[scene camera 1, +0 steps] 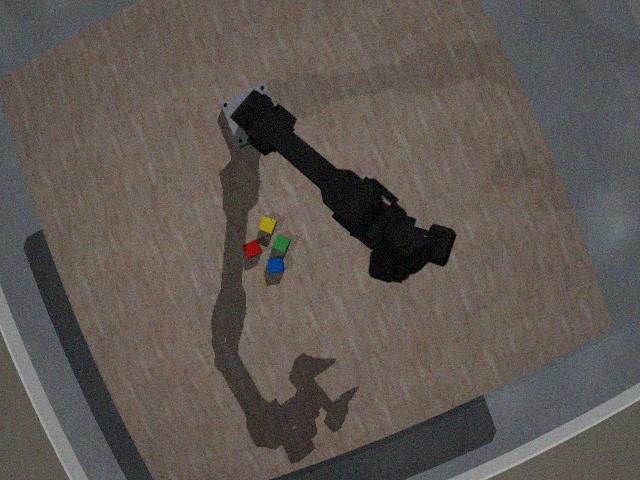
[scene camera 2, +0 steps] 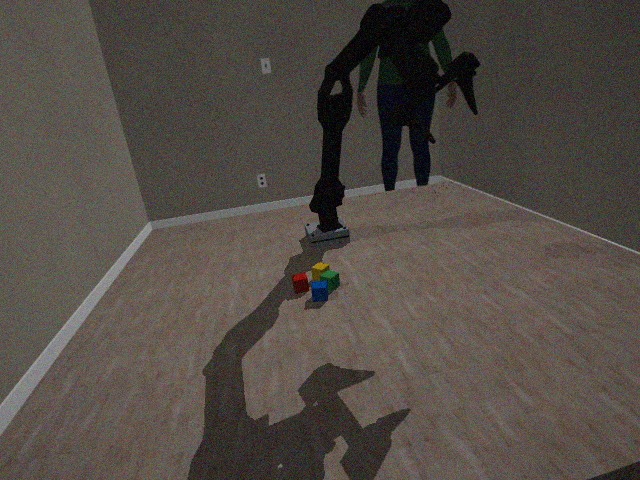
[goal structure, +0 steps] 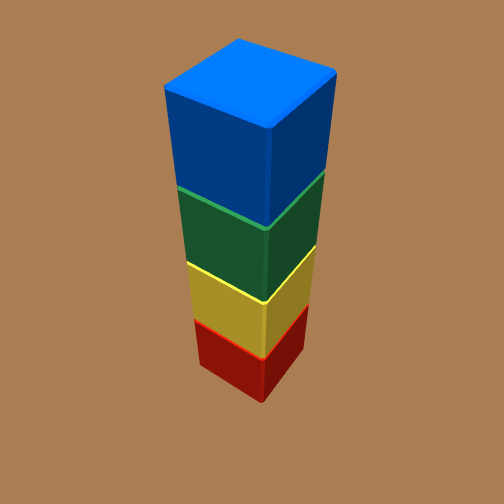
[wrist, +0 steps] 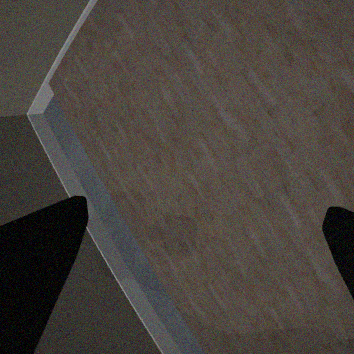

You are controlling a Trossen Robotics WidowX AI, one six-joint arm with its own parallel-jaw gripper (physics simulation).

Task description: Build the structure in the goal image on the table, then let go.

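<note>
Four small cubes rest on the wooden table in a loose cluster in front of the arm's base. The yellow cube point(scene camera 1: 267, 224) point(scene camera 2: 320, 271) is nearest the base. The red cube point(scene camera 1: 252, 249) point(scene camera 2: 300, 283) stands apart on the left side. The green cube point(scene camera 1: 281, 243) point(scene camera 2: 330, 280) is on the right side. The blue cube point(scene camera 1: 276, 265) point(scene camera 2: 319, 291) is close to the green one, farthest from the base. My gripper point(scene camera 2: 453, 126) point(wrist: 208, 213) is open and empty, high above the table and well to the right of the cubes. The cubes do not show in the wrist view.
The arm's grey base plate point(scene camera 1: 233, 119) point(scene camera 2: 328, 236) stands behind the cubes. The black arm point(scene camera 1: 310, 160) point(scene camera 2: 331, 149) reaches out to the right, high up. Its dark shadow passes beside the red cube. A person point(scene camera 2: 390, 144) stands behind the arm. The table point(scene camera 1: 155, 258) ends at a grey floor.
</note>
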